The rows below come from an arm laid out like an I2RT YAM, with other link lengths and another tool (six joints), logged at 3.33 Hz.
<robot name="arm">
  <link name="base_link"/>
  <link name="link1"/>
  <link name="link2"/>
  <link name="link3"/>
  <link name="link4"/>
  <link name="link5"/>
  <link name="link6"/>
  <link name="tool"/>
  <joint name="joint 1" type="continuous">
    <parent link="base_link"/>
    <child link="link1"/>
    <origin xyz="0 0 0.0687"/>
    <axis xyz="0 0 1"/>
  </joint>
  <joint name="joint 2" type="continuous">
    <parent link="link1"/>
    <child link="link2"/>
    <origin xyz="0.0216 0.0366 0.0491"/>
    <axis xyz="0 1 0"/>
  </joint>
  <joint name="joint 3" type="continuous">
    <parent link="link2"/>
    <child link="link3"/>
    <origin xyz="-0.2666 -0.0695 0"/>
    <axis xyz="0 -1 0"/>
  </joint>
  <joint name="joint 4" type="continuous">
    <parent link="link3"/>
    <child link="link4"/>
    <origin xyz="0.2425 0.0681 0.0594"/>
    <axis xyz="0 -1 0"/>
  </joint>
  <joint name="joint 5" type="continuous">
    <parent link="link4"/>
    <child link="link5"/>
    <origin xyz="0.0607 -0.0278 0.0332"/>
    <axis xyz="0 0 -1"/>
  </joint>
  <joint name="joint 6" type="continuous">
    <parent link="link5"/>
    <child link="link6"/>
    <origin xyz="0.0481 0 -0.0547"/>
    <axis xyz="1 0 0"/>
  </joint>
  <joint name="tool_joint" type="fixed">
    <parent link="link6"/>
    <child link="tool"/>
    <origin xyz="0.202 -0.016 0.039" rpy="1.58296 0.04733 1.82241"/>
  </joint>
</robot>
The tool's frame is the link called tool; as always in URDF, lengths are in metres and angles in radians. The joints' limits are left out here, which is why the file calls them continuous.
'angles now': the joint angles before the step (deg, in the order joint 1, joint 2, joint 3, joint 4, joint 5, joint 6). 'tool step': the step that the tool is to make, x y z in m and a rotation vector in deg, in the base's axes. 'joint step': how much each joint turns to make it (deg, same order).
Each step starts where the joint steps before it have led.
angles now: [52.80 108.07 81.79 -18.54 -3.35 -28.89]
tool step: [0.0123 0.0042 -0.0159 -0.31 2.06 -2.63]
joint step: [-0.24 3.72 2.67 -0.30 0.64 2.73]
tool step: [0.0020 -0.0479 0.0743 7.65 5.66 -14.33]
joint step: [-0.35 -11.95 -0.78 -8.27 3.52 16.34]
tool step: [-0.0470 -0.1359 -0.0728 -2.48 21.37 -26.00]
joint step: [-1.91 -12.30 -15.31 -13.80 3.16 28.21]
